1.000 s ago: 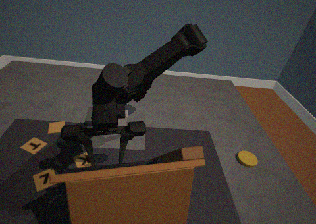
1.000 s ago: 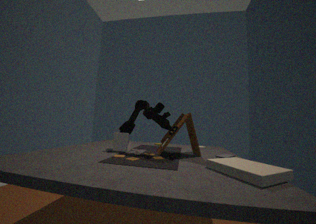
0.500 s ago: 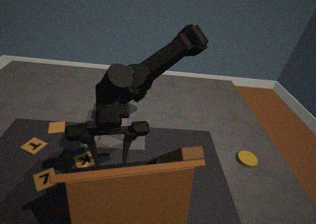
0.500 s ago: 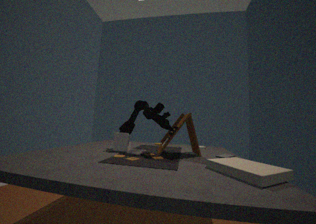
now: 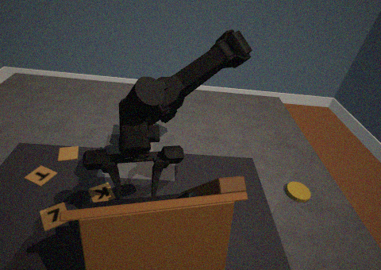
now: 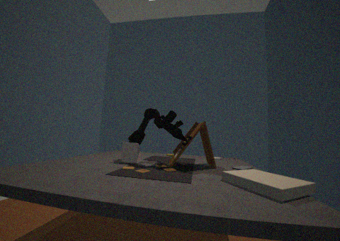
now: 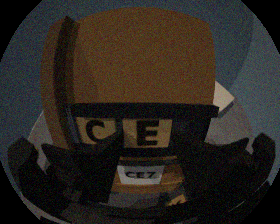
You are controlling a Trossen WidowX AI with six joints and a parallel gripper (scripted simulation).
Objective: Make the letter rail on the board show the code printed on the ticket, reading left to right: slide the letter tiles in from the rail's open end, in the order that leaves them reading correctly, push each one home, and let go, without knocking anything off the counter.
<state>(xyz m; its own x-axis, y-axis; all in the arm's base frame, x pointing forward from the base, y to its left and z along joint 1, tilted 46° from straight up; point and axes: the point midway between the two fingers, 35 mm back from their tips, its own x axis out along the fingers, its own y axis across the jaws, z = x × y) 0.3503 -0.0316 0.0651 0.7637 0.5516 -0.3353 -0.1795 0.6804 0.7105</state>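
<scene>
The ticket is 50 mm behind my gripper tip and 80 mm below it. From my gripper tip the other things lie so: dark mat 170 mm behind, 30 mm to the right, 160 mm below; tile 290 mm behind, 250 mm to the right, 160 mm below; long white slab 350 mm ahead, 370 mm to the right, 140 mm below.
</scene>
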